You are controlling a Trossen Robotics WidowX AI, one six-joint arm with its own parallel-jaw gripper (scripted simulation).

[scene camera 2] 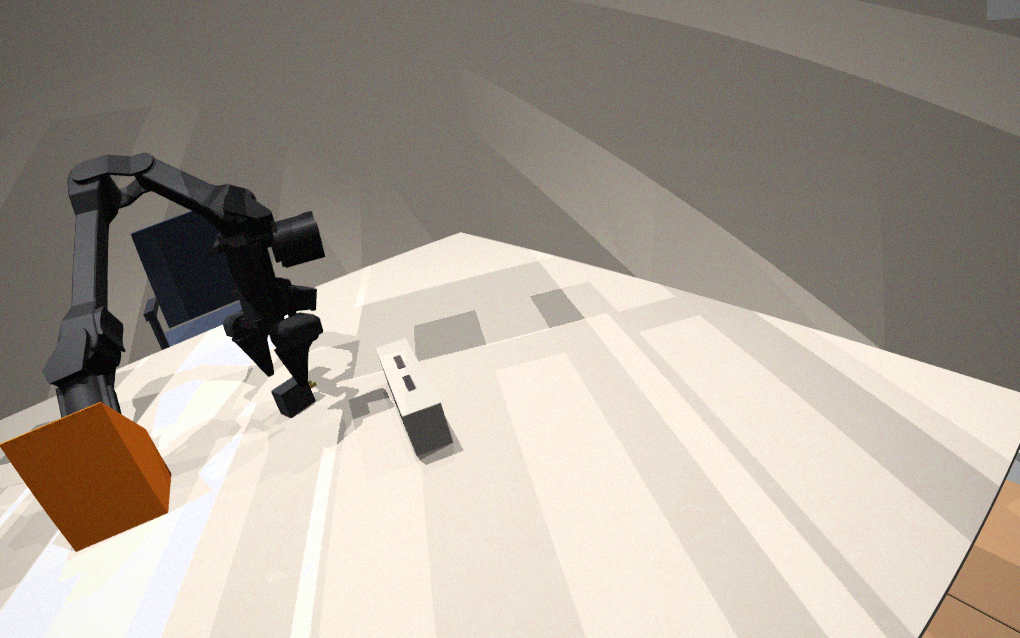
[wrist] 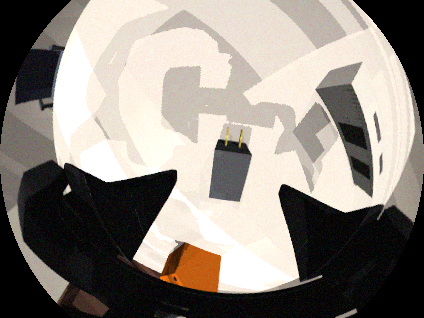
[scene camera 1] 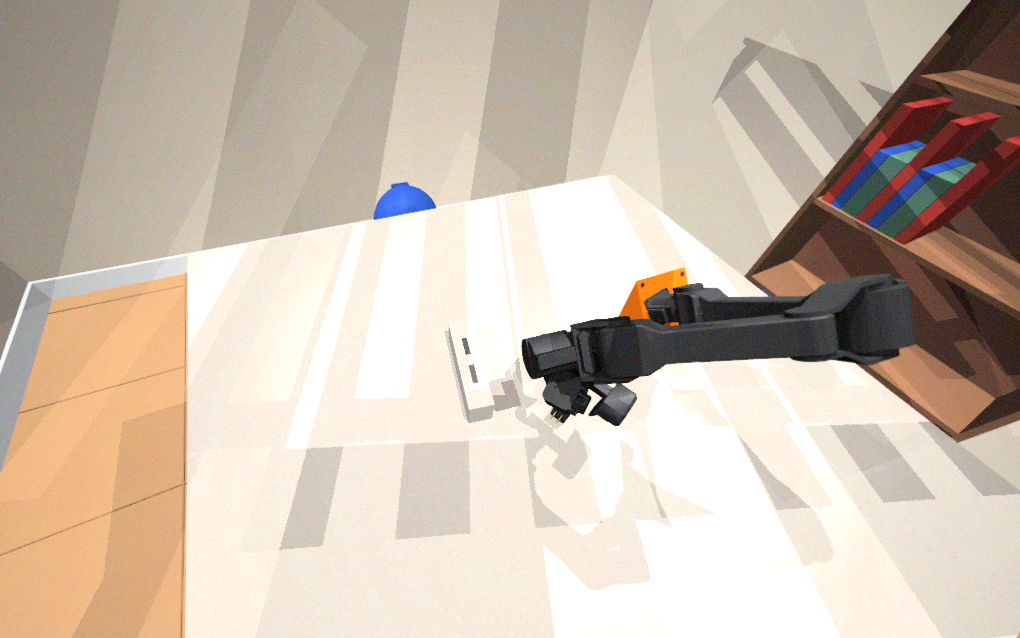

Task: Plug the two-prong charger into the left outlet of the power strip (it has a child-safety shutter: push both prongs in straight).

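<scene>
Gripper visible in scene camera 1 (pixel 568 398), scene camera 2, the wrist view. Same spot on the gripper: (scene camera 2: pixel 254 342) and (wrist: pixel 131 228).
</scene>
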